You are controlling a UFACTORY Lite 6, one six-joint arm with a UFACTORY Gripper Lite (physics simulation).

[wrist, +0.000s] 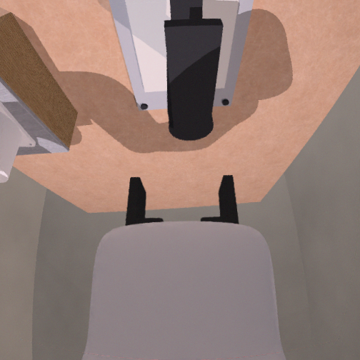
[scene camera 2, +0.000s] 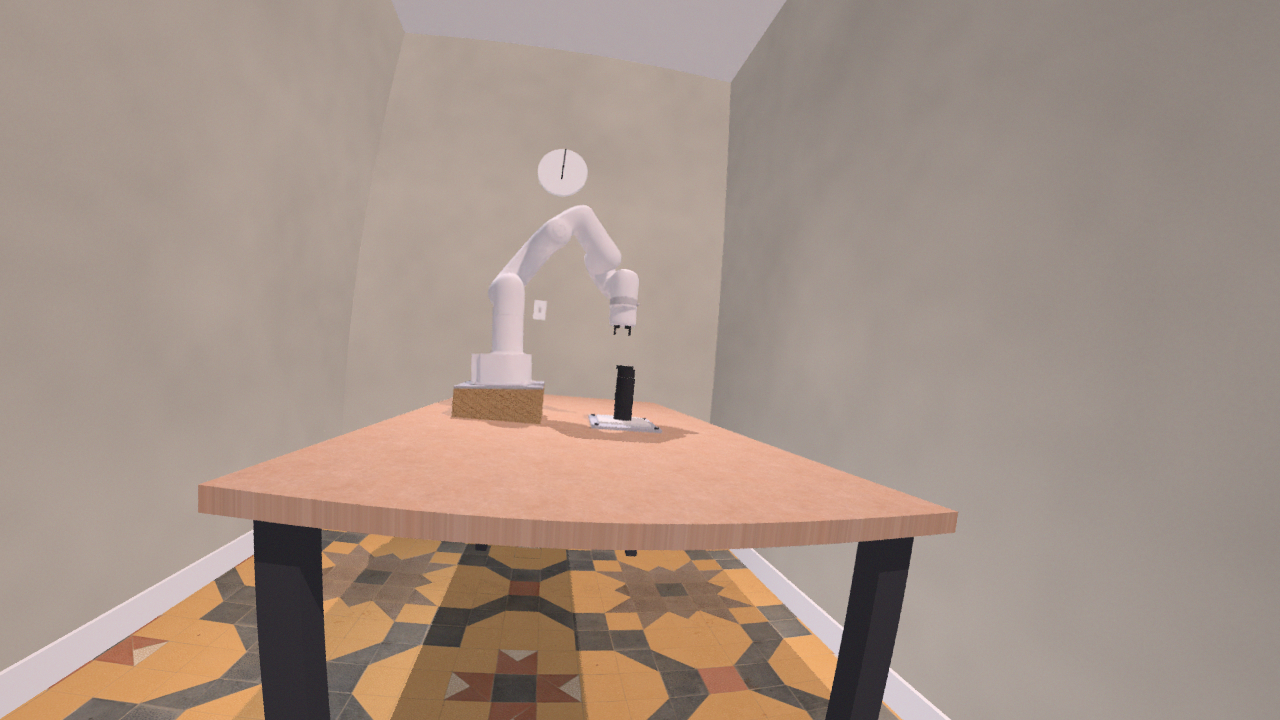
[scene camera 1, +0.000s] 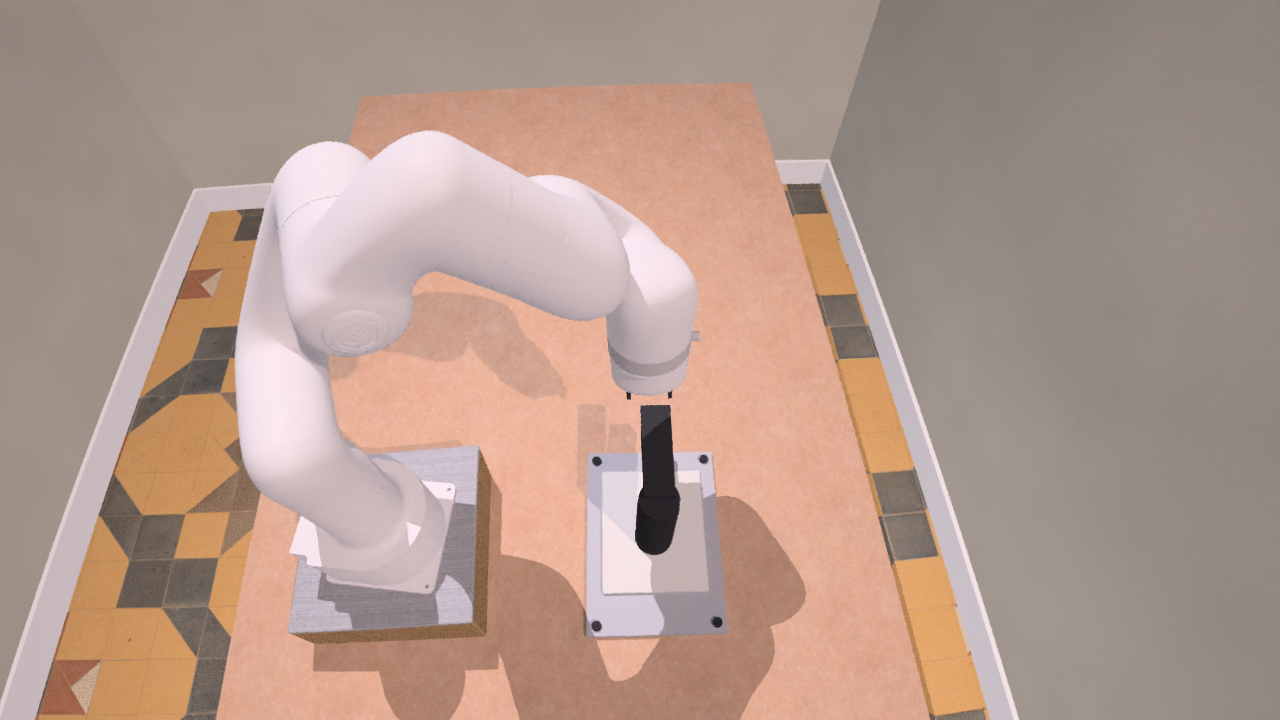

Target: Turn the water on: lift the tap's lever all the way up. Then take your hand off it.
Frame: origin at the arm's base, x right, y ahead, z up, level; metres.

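Seen in the pictures: end effector, tool point: (scene camera 2: pixel 622 331) (scene camera 1: pixel 649 386); arm's base, origin of the base link: (scene camera 2: pixel 507 383) (scene camera 1: pixel 395 533).
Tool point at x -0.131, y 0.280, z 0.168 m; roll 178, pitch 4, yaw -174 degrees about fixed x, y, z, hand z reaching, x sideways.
Observation:
Pixels of each thing's top centre, then the offset from my tool point to it. "spot": a spot on its surface instead. Level surfaces: height alone.
- black tap, surface spot: (scene camera 1: pixel 655 535) (scene camera 2: pixel 624 390) spot: dx +0.104, dy +0.022, dz -0.159 m
- pale plate, middle of its top: (scene camera 1: pixel 653 536) (scene camera 2: pixel 622 420) dx +0.080, dy +0.022, dz -0.240 m
- table, its level: dz -0.252 m
The black tap (scene camera 1: pixel 655 535) (scene camera 2: pixel 623 395) stands upright on a pale plate (scene camera 1: pixel 595 555) (scene camera 2: pixel 640 427) (wrist: pixel 123 37). Its lever (scene camera 1: pixel 657 452) (wrist: pixel 194 75) appears as a long flat black bar. It reaches from the top of the tap toward the back of the table, over the spout, which is mostly hidden. Its exact angle is hard to tell. My gripper (scene camera 1: pixel 648 394) (scene camera 2: pixel 622 330) (wrist: pixel 182 192) is open and empty. It hangs above the tap, near the lever's free end and apart from it. Both fingers show in the wrist view.
The robot's base stands on a wooden block (scene camera 1: pixel 486 541) (scene camera 2: pixel 497 403) (wrist: pixel 42 82), left of the tap. The plate has dark bolts at its corners. The table (scene camera 1: pixel 537 680) (scene camera 2: pixel 572 483) has walls at its sides. A round clock (scene camera 2: pixel 562 171) hangs on the wall.

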